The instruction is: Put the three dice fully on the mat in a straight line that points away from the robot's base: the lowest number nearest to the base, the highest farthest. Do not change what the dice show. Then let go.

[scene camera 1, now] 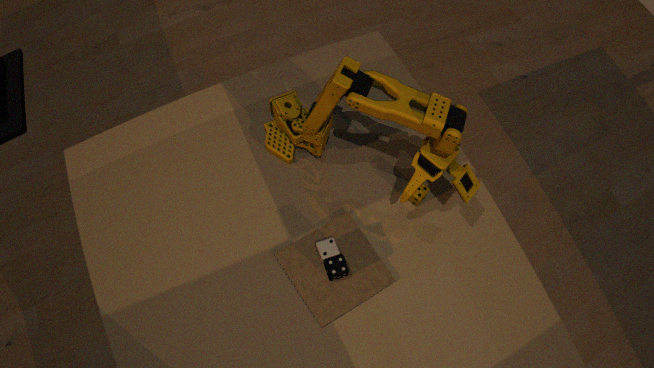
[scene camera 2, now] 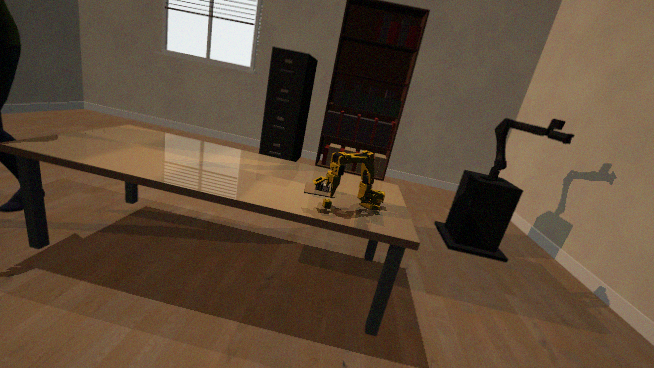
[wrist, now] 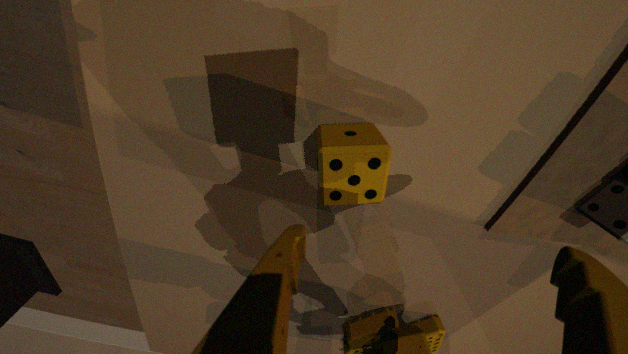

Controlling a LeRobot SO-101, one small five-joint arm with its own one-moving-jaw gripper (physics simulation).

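Places are measured from the arm's base along level axes (x right, y ahead, z up), in millimetres.
Where they show: hand, tool point: point(scene camera 1: 428, 172) point(scene camera 2: 331, 195) point(wrist: 304, 238); arm's base, link origin: point(scene camera 1: 299, 146) point(scene camera 2: 365, 203) point(wrist: 400, 322).
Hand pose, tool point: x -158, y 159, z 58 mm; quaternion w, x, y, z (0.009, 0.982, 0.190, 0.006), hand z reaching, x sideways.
Observation:
Things, the pixels of their top centre, and the offset from my tool point. Level surfaces: height alone.
- yellow die, top centre: point(wrist: 354, 180) point(scene camera 1: 418, 188) point(scene camera 2: 327, 200) dx +18, dy +10, dz -28 mm
- white die, top centre: point(scene camera 1: 328, 247) dx +199, dy +38, dz -24 mm
- mat, top centre: point(scene camera 1: 335, 267) point(scene camera 2: 319, 189) dx +198, dy +65, dz -54 mm
- black die, top centre: point(scene camera 1: 337, 265) dx +199, dy +69, dz -24 mm
- table, surface height: dz -58 mm
The yellow die point(scene camera 1: 420, 195) point(scene camera 2: 327, 203) point(wrist: 354, 175) stands on the table off the mat, five up, with a one on its side. The white die point(scene camera 1: 328, 247), two up, lies on the mat point(scene camera 1: 325, 310) point(wrist: 545, 185). The black die point(scene camera 1: 336, 268), four up, is right against it on the side away from the base. My gripper point(scene camera 1: 411, 196) point(wrist: 432, 240) is open and empty, its jaws wide apart. In the wrist view the yellow die shows past the left jaw's tip, not between the jaws; one jaw is hidden in scene camera 1.
The arm's base point(scene camera 1: 300, 130) stands on the table point(scene camera 1: 175, 200) point(scene camera 2: 125, 150), up and left of the yellow die in scene camera 1. The table's edge runs to the right of that die. A dark cabinet, a bookshelf and another arm on a pedestal stand away from the table.

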